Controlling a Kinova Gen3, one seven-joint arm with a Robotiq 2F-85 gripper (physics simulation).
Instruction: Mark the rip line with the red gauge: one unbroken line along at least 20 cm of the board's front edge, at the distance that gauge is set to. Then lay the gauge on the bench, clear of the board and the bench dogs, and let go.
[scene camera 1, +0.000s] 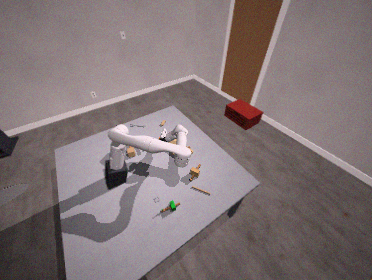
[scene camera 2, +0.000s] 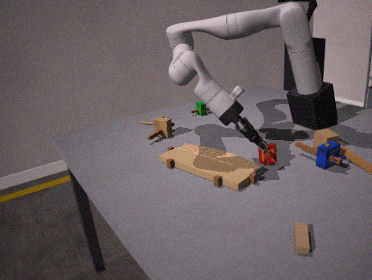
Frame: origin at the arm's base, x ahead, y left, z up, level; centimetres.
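Seen in the pictures: gripper, fingertip midpoint: (scene camera 2: 265, 148); arm's base, origin of the base link: (scene camera 1: 116, 165) (scene camera 2: 309, 88).
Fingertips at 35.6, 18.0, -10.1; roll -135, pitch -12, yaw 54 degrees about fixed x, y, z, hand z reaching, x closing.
Observation:
Offsets run from my fingertips to a thing's middle, as dx, dy, dz.
The red gauge @(-0.4, +0.7, -1.4) (scene camera 2: 268, 154) is upright at the right end of the board, low over the bench; whether it touches the board I cannot tell. My gripper (scene camera 2: 265, 148) reaches down at a slant and is shut on the red gauge. The pale wooden board @(+13.9, -8.5, -4.4) (scene camera 2: 227, 175) lies flat on the bench, with brown bench dogs @(+24.7, -13.9, -4.1) (scene camera 2: 170, 163) @(+17.9, +2.8, -4.1) (scene camera 2: 218, 180) @(+9.1, +6.5, -4.1) (scene camera 2: 253, 177) against its edges. The arm's shadow falls across its top. No marked line can be made out on it. In scene camera 1 the arm hides most of the board, and the red gauge cannot be made out.
A blue gauge @(-15.4, +7.0, -1.9) (scene camera 2: 328, 155) and a wooden block (scene camera 2: 326, 137) (scene camera 1: 131, 151) are near the arm's base. A wooden gauge @(+17.5, -40.0, -2.0) (scene camera 2: 162, 127) (scene camera 1: 195, 172), a green gauge @(-9.8, -57.1, -2.7) (scene camera 2: 201, 108) (scene camera 1: 173, 205) and a stick @(+15.0, -54.7, -4.8) (scene camera 1: 201, 190) lie beyond the board. A small block @(+14.9, +31.2, -4.6) (scene camera 2: 302, 238) (scene camera 1: 163, 123) lies apart.

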